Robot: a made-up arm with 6 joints.
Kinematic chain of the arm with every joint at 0, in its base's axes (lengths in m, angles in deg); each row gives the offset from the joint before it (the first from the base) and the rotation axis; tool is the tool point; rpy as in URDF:
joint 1: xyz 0 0 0.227 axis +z
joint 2: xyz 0 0 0 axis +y
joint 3: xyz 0.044 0 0.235 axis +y
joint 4: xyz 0.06 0 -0.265 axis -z
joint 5: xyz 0 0 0 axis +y
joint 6: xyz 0.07 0 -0.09 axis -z
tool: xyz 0 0 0 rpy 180 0 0
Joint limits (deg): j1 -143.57..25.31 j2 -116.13..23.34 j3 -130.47..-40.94 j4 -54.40..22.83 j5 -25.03..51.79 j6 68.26..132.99
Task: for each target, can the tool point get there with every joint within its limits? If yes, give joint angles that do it. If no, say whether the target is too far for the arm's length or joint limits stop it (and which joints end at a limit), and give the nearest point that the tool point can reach.
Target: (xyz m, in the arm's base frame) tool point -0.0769 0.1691 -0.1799
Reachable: no: joint limits stop it (at a limit: joint 1, joint 2, joint 3, joint 4, joint 5) | nearest point 0.2488 0.1294 0.0778 | short by 0.417 m
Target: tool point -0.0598 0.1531 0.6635
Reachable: yes | joints -74.37 -85.37 -65.85 14.97 4.21 78.34
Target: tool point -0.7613 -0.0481 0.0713
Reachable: no: too far | nearest point -0.5968 -0.0377 0.1594 | short by 0.187 m
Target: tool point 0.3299 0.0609 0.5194
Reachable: yes | joints 9.22 -20.34 -59.32 -6.52 3.90 104.22
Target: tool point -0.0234 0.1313 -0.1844
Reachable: no: joint limits stop it (at a limit: joint 1, joint 2, joint 3, joint 5) | nearest point 0.2488 0.1285 0.0776 | short by 0.378 m
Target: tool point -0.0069 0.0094 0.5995
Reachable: yes | joints -84.51 -85.88 -50.83 -39.38 42.59 85.59
